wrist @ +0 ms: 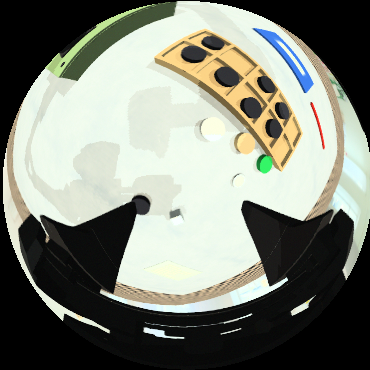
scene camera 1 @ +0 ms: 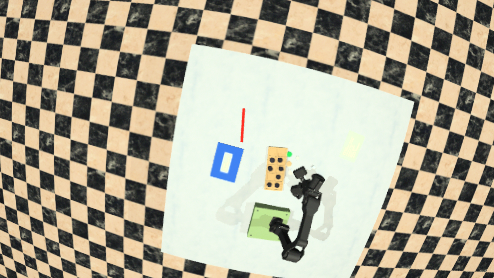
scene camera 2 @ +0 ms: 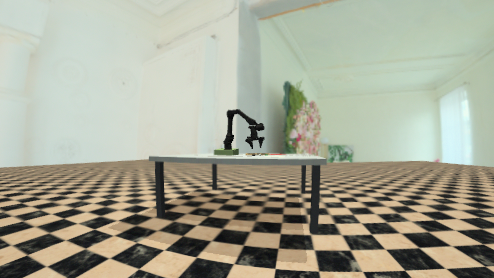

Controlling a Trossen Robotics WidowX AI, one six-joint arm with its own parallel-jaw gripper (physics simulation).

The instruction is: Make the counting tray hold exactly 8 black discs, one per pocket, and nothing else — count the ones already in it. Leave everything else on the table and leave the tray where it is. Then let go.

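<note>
The tan counting tray (scene camera 1: 277, 149) (wrist: 162, 59) has two rows of five pockets. Several black discs sit in it, one per filled pocket; three pockets are empty: one between filled pockets and the two at the end near the green disc. A loose black disc (wrist: 141, 205) lies on the table, close to the left fingertip in the wrist view; in scene camera 1 it is hidden by the gripper. My gripper (scene camera 1: 308, 176) (scene camera 2: 256, 147) (wrist: 189, 207) is open and empty, above the table to the right of the tray in scene camera 1.
A cream disc (wrist: 212, 129), tan disc (wrist: 245, 143), green disc (scene camera 1: 289, 154) (wrist: 265, 164) and small white disc (wrist: 239, 180) lie beside the tray. A grey cube (wrist: 176, 216), pale yellow pad (scene camera 1: 352, 146) (wrist: 172, 270), blue frame (scene camera 1: 236, 165) (wrist: 308, 84) and red stick (scene camera 1: 243, 125) (wrist: 318, 125) also lie there.
</note>
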